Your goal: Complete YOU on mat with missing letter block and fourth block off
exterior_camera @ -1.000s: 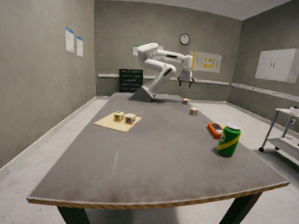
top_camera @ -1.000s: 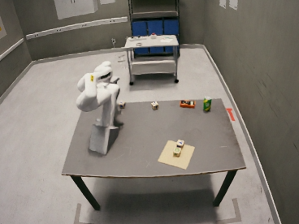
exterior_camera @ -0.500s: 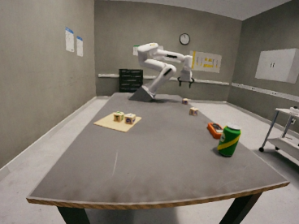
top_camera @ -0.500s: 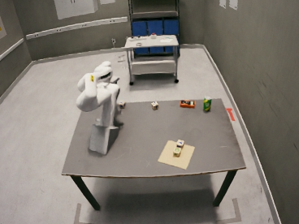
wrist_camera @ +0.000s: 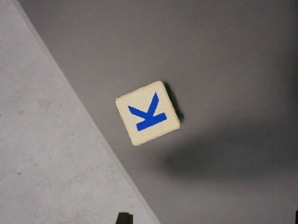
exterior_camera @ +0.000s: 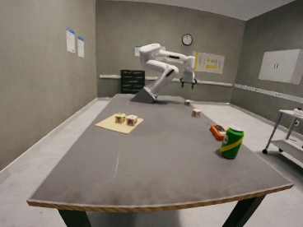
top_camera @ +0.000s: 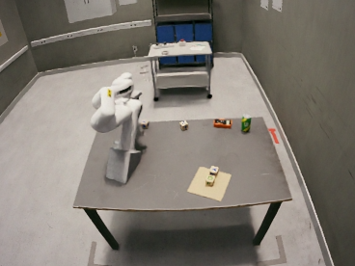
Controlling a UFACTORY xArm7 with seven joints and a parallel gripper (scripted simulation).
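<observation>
Now: the block 7 cm ahead of my hand, 1 cm to the left of it and 13 cm below it. The rest, counted from my hand: green can (80 cm ahead, 2 cm to the left, 9 cm below); then orange device (64 cm ahead, 6 cm to the left, 14 cm below); then tan mat (57 cm ahead, 48 cm to the right, 15 cm below).
</observation>
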